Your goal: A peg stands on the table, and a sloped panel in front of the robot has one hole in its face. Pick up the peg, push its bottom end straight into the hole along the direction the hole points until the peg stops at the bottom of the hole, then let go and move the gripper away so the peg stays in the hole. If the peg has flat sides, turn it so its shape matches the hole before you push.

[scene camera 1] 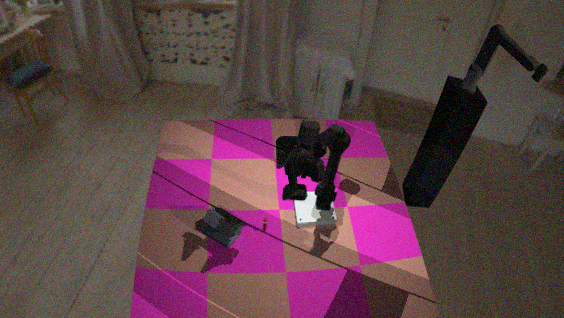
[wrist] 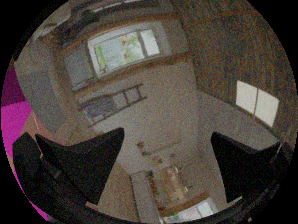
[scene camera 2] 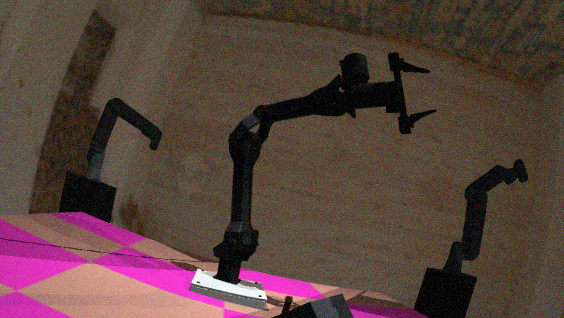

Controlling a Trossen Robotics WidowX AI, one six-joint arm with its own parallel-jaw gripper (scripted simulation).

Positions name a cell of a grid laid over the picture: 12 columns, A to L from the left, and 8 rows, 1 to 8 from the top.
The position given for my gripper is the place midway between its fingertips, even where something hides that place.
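My gripper (scene camera 1: F5) open, holding nothing. Gripper also in the wrist view (wrist: G5) and in scene camera 2 (scene camera 2: J3).
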